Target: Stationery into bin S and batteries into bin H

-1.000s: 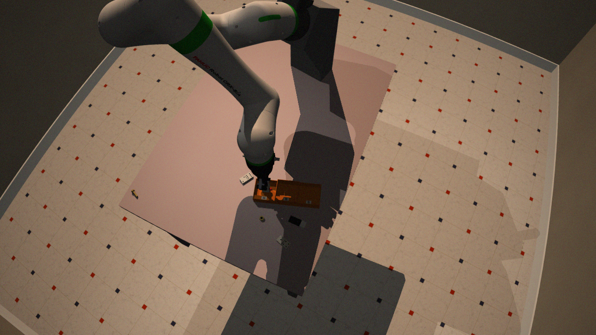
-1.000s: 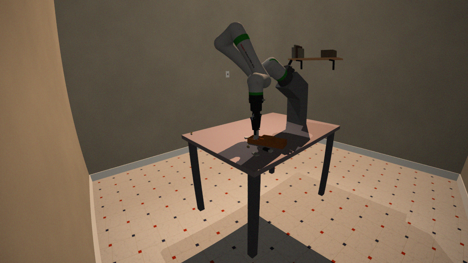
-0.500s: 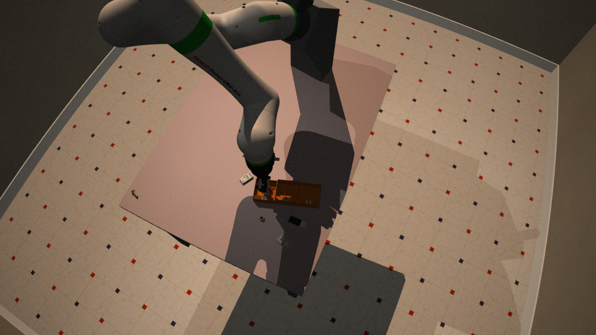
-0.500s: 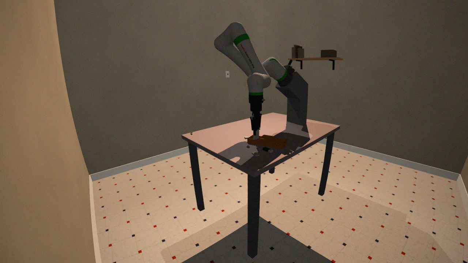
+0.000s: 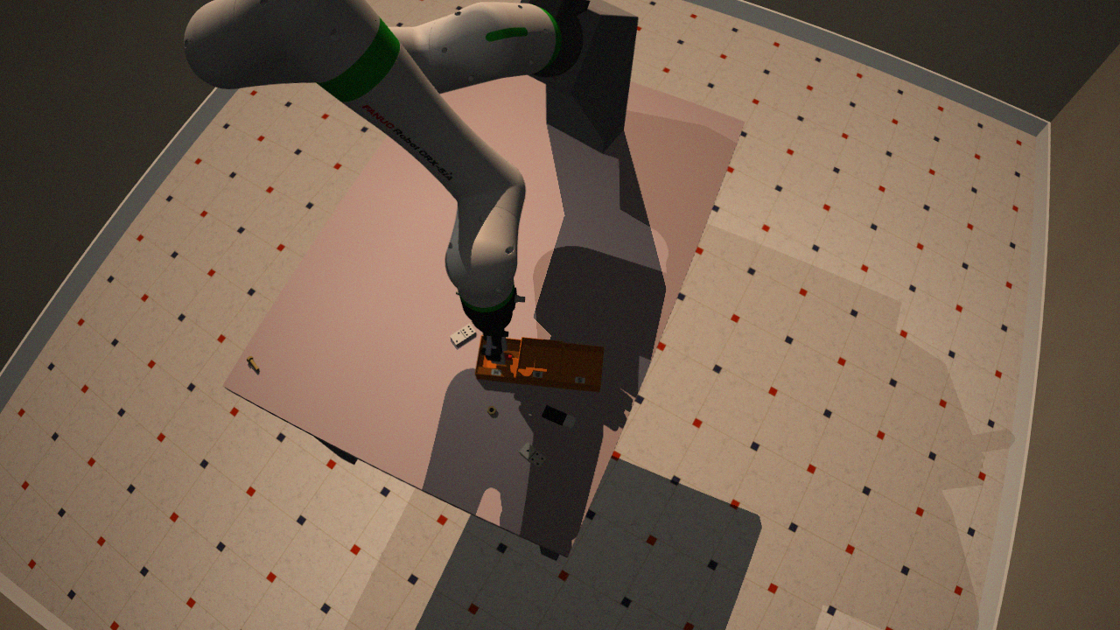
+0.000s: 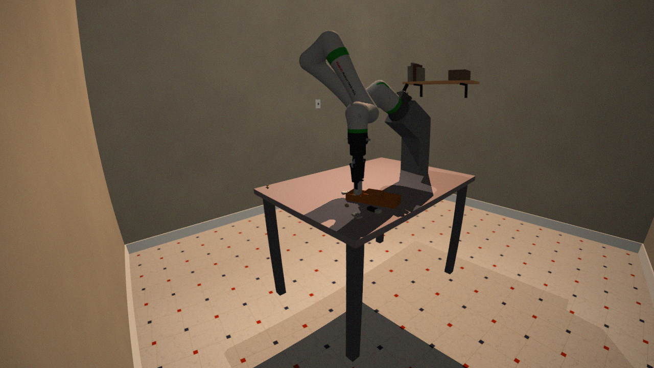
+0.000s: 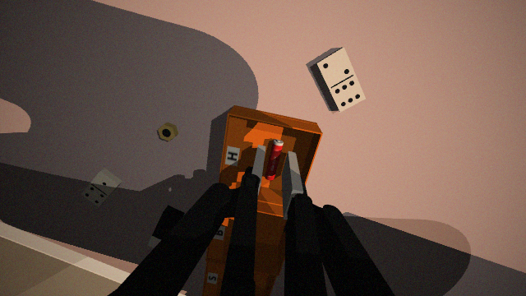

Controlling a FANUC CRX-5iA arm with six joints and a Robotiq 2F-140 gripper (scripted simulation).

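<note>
My gripper is now 40 mm above the red battery. Also, from my hand: grey domino 180 mm to the left, 130 mm ahead, 50 mm below; black block 180 mm to the left, 40 mm below, 30 mm ahead; ring-like part 100 mm ahead, 50 mm to the left, 50 mm below.
</note>
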